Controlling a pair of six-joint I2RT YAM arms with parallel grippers.
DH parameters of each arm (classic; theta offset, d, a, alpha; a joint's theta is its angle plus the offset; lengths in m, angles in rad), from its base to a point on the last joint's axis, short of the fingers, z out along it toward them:
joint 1: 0 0.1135 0.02 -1.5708
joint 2: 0 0 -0.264 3.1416
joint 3: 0.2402 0 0.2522 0
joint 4: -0.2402 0 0.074 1.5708
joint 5: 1.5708 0 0 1.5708
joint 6: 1.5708 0.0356 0 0
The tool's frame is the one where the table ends.
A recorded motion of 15 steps. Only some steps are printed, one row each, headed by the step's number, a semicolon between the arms.
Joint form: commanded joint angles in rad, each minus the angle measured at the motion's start. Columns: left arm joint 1, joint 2, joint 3, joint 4, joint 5, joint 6; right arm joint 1, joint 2, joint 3, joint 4, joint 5, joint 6.
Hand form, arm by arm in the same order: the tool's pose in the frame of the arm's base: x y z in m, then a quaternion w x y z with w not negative. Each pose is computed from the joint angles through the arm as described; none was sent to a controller.
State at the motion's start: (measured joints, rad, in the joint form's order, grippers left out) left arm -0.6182 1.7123 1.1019 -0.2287 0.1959 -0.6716; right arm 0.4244 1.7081 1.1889 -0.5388 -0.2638 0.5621
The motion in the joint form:
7: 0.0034 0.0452 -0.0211 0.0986 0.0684 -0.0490; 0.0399 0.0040 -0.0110 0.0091 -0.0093 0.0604
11: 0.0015 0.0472 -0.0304 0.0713 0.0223 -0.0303; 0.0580 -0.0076 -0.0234 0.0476 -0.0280 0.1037
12: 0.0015 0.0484 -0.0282 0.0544 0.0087 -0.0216; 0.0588 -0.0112 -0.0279 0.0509 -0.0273 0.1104
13: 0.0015 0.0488 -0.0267 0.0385 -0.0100 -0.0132; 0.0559 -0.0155 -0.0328 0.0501 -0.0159 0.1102
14: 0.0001 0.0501 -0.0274 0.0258 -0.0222 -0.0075; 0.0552 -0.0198 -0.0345 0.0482 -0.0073 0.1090
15: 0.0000 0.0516 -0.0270 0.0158 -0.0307 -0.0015; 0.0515 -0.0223 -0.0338 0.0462 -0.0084 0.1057
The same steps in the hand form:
7: 0.2989 -0.2225 0.1880 0.21446 0.00042 0.92114 -0.32482; 0.3097 0.1658 0.2071 0.14450 0.04176 0.95874 0.24123
11: 0.2966 -0.2197 0.1822 0.21641 -0.00098 0.93019 -0.29651; 0.3066 0.1721 0.2095 0.14739 0.04833 0.95250 0.26208
12: 0.2962 -0.2188 0.1812 0.21571 -0.00022 0.93350 -0.28643; 0.3058 0.1720 0.2096 0.14758 0.05104 0.95209 0.26295
13: 0.2958 -0.2178 0.1803 0.21680 -0.00029 0.93675 -0.27476; 0.3054 0.1702 0.2094 0.15056 0.05403 0.95283 0.25794
14: 0.2949 -0.2172 0.1787 0.21536 0.00028 0.93965 -0.26586; 0.3049 0.1693 0.2101 0.15346 0.05493 0.95321 0.25461
15: 0.2945 -0.2166 0.1776 0.21438 0.00124 0.94176 -0.25909; 0.3052 0.1681 0.2111 0.15454 0.05488 0.95299 0.25480

